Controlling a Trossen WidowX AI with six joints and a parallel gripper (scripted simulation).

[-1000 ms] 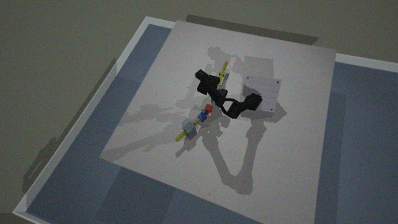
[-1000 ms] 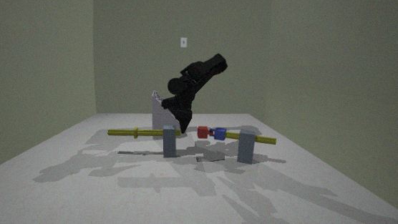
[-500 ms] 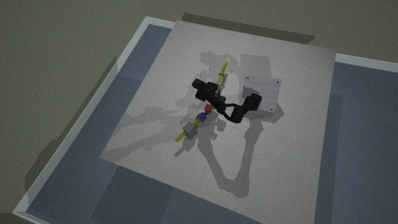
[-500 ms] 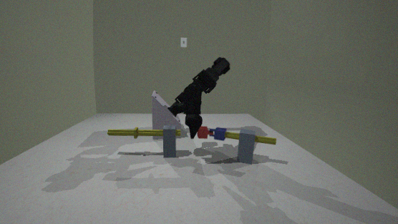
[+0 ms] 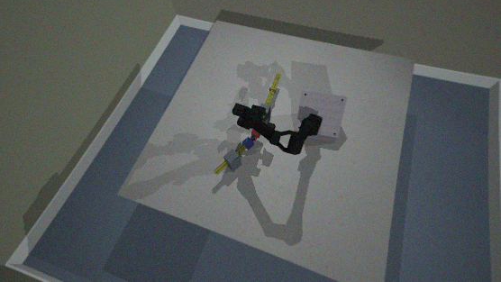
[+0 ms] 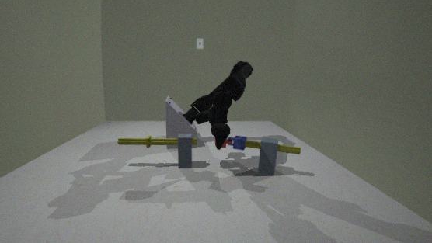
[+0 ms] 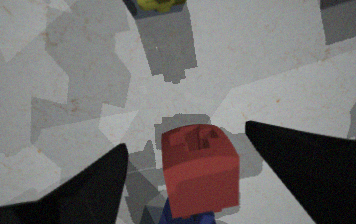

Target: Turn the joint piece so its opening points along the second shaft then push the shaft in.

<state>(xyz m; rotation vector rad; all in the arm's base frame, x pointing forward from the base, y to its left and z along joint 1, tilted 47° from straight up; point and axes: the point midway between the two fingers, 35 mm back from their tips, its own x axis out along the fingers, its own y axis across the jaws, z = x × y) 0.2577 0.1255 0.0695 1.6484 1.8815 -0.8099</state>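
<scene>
Now: the red joint piece 2 cm to the left of my gripper tip and 2 cm above it.
</scene>
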